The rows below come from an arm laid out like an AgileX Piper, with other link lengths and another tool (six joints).
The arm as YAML. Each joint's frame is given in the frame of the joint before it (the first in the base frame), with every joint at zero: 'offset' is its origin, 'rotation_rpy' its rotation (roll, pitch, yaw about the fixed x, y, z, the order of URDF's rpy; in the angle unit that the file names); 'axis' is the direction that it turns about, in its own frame. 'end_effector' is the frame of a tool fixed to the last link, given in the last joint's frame.
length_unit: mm
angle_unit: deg
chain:
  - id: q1
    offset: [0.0, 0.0, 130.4]
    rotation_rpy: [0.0, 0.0, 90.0]
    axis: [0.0, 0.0, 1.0]
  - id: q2
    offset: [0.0, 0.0, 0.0]
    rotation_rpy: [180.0, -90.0, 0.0]
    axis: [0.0, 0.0, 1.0]
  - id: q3
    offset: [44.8, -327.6, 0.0]
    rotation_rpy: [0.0, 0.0, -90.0]
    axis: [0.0, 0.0, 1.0]
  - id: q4
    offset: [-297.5, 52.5, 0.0]
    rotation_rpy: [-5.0, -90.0, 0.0]
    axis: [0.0, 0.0, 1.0]
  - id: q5
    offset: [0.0, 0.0, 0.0]
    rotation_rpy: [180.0, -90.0, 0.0]
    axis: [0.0, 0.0, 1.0]
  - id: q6
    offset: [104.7, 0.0, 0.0]
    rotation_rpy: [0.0, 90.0, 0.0]
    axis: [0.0, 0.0, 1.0]
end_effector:
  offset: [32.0, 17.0, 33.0]
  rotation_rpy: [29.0, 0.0, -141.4]
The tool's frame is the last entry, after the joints.
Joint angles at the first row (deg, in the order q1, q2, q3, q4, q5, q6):
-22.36, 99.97, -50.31, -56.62, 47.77, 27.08
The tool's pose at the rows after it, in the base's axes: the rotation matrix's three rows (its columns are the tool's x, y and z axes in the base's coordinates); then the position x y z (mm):
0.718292 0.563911 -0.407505; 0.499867 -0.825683 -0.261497; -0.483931 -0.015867 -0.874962; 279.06 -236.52 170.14
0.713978 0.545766 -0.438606; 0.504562 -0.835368 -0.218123; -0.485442 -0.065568 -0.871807; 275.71 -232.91 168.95
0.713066 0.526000 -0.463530; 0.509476 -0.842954 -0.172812; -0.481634 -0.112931 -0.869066; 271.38 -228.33 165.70
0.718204 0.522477 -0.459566; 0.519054 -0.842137 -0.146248; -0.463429 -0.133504 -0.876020; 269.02 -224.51 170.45
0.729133 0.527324 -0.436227; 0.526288 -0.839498 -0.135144; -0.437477 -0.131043 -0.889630; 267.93 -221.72 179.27
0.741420 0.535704 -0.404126; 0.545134 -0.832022 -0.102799; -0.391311 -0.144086 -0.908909; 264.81 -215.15 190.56
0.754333 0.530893 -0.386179; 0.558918 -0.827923 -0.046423; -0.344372 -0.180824 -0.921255; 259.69 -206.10 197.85
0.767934 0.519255 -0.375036; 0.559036 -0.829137 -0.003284; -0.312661 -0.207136 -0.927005; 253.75 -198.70 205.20
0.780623 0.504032 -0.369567; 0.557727 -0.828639 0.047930; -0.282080 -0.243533 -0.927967; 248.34 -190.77 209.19
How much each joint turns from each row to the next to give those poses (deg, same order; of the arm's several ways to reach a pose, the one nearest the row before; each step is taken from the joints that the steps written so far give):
0.00, 0.00, -1.00, 2.71, 1.60, -2.53
0.00, 0.00, -0.49, 3.86, 1.69, -3.13
0.00, 0.00, 0.01, 3.45, 1.24, -2.28
0.00, -1.24, -0.09, 2.73, 0.55, -2.25
0.00, -1.82, -0.13, 1.85, 0.01, -1.57
0.00, -2.82, -0.01, 4.00, 0.14, -3.28
0.00, -2.34, 0.01, 5.18, 1.12, -3.41
0.00, -2.02, -0.01, 3.63, 1.64, -1.93
0.00, -1.45, 0.00, 3.74, 1.75, -1.66

